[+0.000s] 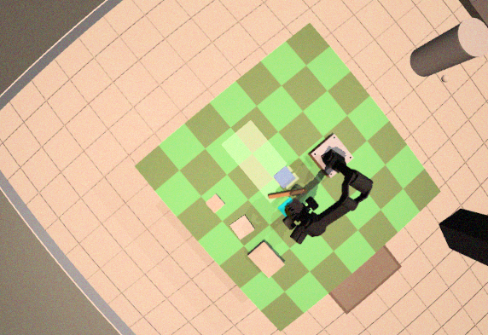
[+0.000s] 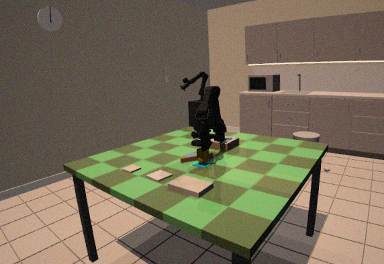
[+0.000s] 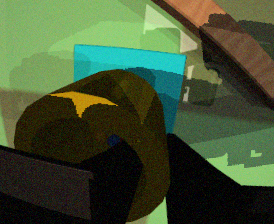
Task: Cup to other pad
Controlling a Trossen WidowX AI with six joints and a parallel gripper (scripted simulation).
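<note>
Right now the yellow cup is 20 mm ahead of my gripper tip. Round my gripper tip: wooden bar 80 mm to the right, 50 mm below; cyan pad 60 mm below, 30 mm ahead.
</note>
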